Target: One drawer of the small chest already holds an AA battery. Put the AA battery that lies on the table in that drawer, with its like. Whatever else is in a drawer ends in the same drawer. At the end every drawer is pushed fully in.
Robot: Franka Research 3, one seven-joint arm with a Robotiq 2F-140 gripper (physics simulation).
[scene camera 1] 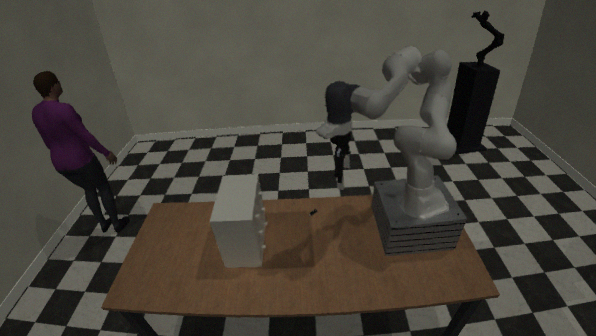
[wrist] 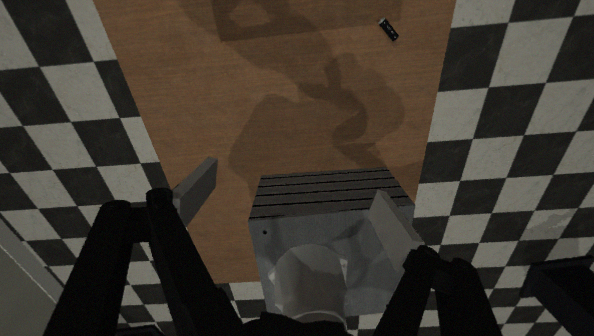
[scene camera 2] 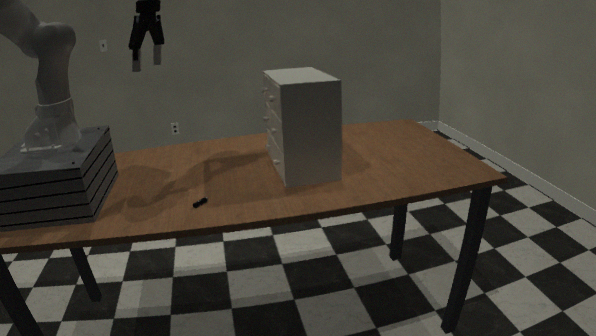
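The AA battery (scene camera 1: pixel 313 212) (scene camera 2: pixel 200 202) (wrist: pixel 388 29) is small and dark and lies on its side on the wooden table (scene camera 1: pixel 300 295) (scene camera 2: pixel 400 150) (wrist: pixel 200 105). The small white chest (scene camera 1: pixel 242 230) (scene camera 2: pixel 312 130) stands on the table, its knobbed drawer fronts facing the arm's base. The drawers look pushed in, and their contents are hidden. My gripper (scene camera 1: pixel 340 184) (scene camera 2: pixel 147 65) (wrist: pixel 296 188) is open and empty, high above the table's level. In the wrist view the battery shows far beyond the fingertips, at the upper right.
The arm stands on a grey slatted block (scene camera 1: pixel 422 237) (scene camera 2: pixel 50 192) (wrist: pixel 325 197) at one end of the table. A person in a purple top (scene camera 1: pixel 65 135) stands on the floor past the chest's end. A black pedestal (scene camera 1: pixel 472 110) with a small dark arm stands behind the robot.
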